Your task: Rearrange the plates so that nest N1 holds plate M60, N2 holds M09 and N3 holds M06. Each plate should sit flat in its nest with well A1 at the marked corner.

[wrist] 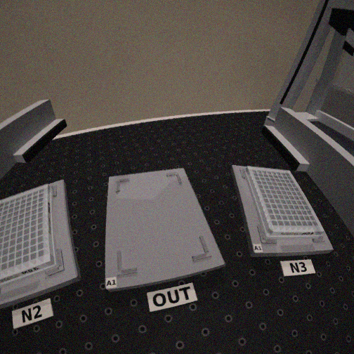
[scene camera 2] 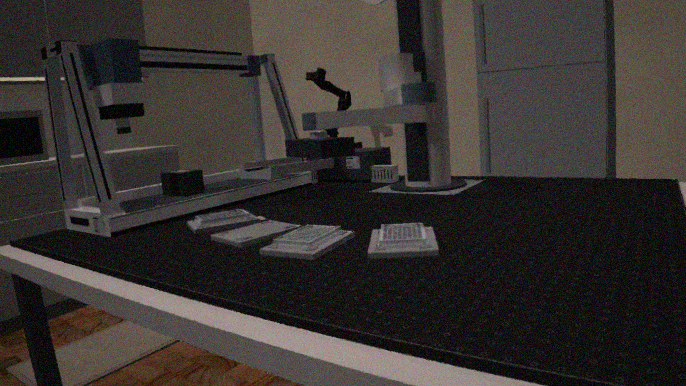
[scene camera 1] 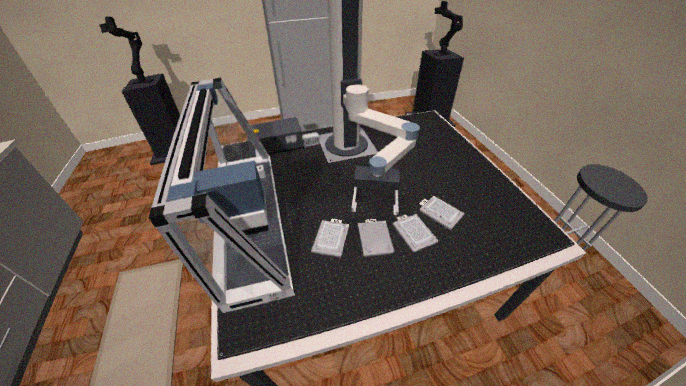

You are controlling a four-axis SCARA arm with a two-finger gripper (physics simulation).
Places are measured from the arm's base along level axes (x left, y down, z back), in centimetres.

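Pixels of known places: gripper, between the fingertips: [scene camera 2: 255, 168] [scene camera 1: 374, 211]; arm's base, origin of its link: [scene camera 2: 428, 189] [scene camera 1: 346, 145].
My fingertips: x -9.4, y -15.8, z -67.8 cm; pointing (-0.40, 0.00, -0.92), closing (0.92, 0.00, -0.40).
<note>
Ahead of a thing's pixels: the offset from my fingertips to its middle. "spot": to the spot under its first point. Level surfaces: height alone.
My gripper [scene camera 1: 375, 211] [scene camera 2: 290, 168] [wrist: 163, 109] is open and empty, raised above the table behind the OUT nest. Nest N2 @[spot: dx +21.0, dy +13.5, dz -12.0 cm] [scene camera 1: 431, 243] [wrist: 70, 255] bears a white well plate @[dx +17.3, dy +12.6, dz -4.6 cm] [scene camera 1: 414, 230] [scene camera 2: 311, 234] [wrist: 22, 232] whose blurred label looks like M06; its left part is cut off in the wrist view. Nest N3 @[spot: dx -23.9, dy +13.2, dz -1.1 cm] [scene camera 1: 316, 249] [wrist: 241, 200] bears a well plate @[dx -16.9, dy +12.6, dz +3.2 cm] [scene camera 1: 330, 235] [scene camera 2: 218, 218] [wrist: 285, 200] lying flat; its label is too small to read. Nest OUT @[dx +0.4, dy +13.7, dz -2.1 cm] [scene camera 1: 376, 238] [scene camera 2: 255, 232] [wrist: 155, 225] is empty. A plate @[dx +34.3, dy +12.6, dz +2.1 cm] [scene camera 1: 442, 211] [scene camera 2: 403, 232] lies on the rightmost nest, N1; its label is unreadable.
A gantry frame [scene camera 1: 172, 250] [scene camera 2: 255, 110] stands on the left of the table @[dy +14.5 cm] [scene camera 1: 400, 305]. A dark box [scene camera 1: 280, 134] [scene camera 2: 367, 162] stands near the arm's column [scene camera 1: 338, 75] [scene camera 2: 440, 100]. A round stool [scene camera 1: 611, 187] stands off the right edge.
</note>
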